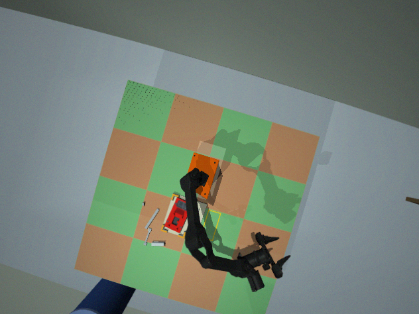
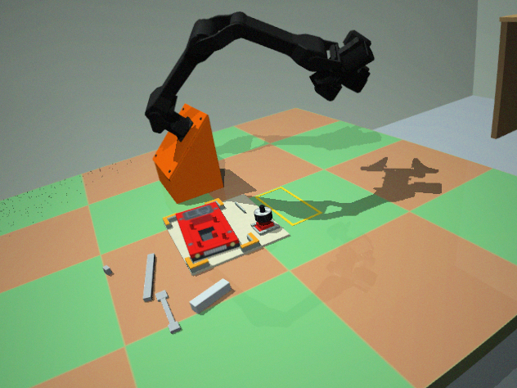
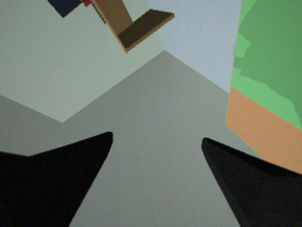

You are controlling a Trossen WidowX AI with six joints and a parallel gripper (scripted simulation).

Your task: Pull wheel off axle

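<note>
Now: the wheel 230 mm ahead of my gripper tip, 400 mm to the right of it and 240 mm below it. The rest, counted from my gripper tip: black axle: 220 mm ahead, 400 mm to the right, 250 mm below; tool: 380 mm ahead, 650 mm to the right, 280 mm below.
</note>
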